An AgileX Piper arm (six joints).
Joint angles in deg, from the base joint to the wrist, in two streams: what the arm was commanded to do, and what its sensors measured. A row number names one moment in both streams.
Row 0, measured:
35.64 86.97 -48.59 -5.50 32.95 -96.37
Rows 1 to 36, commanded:
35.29 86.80 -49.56 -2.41 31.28 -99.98
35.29 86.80 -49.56 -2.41 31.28 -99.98
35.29 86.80 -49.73 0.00 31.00 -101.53
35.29 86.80 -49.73 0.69 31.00 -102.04
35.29 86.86 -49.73 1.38 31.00 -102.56
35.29 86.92 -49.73 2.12 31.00 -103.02
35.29 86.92 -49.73 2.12 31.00 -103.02
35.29 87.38 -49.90 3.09 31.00 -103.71
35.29 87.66 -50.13 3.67 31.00 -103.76
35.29 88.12 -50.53 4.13 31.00 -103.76
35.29 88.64 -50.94 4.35 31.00 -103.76
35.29 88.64 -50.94 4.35 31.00 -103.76
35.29 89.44 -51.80 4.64 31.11 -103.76
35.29 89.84 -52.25 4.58 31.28 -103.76
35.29 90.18 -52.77 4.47 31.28 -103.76
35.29 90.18 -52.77 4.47 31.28 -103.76
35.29 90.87 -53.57 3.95 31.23 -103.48
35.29 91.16 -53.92 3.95 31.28 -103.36
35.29 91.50 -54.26 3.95 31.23 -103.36
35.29 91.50 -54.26 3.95 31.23 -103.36
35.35 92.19 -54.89 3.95 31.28 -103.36
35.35 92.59 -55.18 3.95 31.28 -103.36
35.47 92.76 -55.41 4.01 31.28 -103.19
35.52 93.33 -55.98 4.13 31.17 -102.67
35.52 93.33 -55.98 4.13 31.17 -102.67
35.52 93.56 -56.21 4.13 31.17 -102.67
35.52 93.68 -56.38 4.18 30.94 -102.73
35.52 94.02 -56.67 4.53 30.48 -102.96
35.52 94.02 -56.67 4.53 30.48 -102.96
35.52 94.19 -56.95 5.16 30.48 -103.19
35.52 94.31 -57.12 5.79 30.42 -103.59
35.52 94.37 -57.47 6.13 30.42 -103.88
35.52 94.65 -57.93 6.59 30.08 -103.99
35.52 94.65 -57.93 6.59 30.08 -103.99
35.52 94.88 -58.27 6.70 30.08 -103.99
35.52 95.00 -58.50 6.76 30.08 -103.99
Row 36, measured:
35.58 94.77 -57.35 5.67 31.80 -103.42
